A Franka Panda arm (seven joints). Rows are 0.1 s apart.
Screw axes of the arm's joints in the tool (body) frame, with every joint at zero. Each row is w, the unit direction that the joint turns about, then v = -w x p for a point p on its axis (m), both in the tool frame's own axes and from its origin. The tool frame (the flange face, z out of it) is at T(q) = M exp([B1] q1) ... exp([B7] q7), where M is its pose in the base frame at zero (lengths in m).
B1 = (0, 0, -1, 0, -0.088, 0)
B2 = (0, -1, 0, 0.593, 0, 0.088)
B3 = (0, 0, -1, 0, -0.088, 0)
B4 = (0, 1, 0, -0.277, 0, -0.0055)
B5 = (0, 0, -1, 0, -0.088, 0)
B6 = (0, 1, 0, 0.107, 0, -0.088)
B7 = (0, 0, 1, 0, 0, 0)
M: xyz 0.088 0 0.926 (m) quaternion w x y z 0 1 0 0
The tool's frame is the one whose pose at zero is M.
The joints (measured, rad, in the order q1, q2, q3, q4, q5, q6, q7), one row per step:
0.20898 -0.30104 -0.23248 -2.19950 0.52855 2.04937 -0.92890
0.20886 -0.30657 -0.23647 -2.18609 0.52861 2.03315 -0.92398
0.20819 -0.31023 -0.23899 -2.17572 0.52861 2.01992 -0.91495
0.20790 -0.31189 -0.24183 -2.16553 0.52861 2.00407 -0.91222
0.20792 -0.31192 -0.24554 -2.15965 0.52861 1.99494 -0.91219
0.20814 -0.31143 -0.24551 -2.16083 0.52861 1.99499 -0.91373
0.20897 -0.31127 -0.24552 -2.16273 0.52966 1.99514 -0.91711
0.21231 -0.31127 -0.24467 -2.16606 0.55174 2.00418 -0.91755
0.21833 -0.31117 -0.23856 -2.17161 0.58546 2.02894 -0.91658
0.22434 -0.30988 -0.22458 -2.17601 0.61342 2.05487 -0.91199
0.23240 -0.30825 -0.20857 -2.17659 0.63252 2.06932 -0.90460
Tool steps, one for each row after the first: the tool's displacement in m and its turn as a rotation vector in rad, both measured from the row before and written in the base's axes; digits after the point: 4 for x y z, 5 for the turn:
-0.0006 -0.0017 0.0078 0.00593 -0.00265 -0.00031
-0.0005 -0.0012 0.0057 0.00529 0.00175 -0.00423
-0.0005 -0.0010 0.0045 0.00412 0.00284 0.00260
-0.0001 -0.0015 0.0021 0.00248 0.00186 0.00101
0.0000 0.0002 -0.0008 -0.00037 0.00081 0.00159
-0.0002 0.0005 -0.0010 0.00038 0.00017 0.00340
0.0006 0.0026 -0.0002 0.01939 -0.00435 -0.00658
0.0016 0.0060 0.0005 0.02651 -0.01382 -0.01259
0.0017 0.0097 0.0005 0.01893 -0.01250 -0.00773
0.0008 0.0121 0.0011 0.01247 -0.00517 0.00303

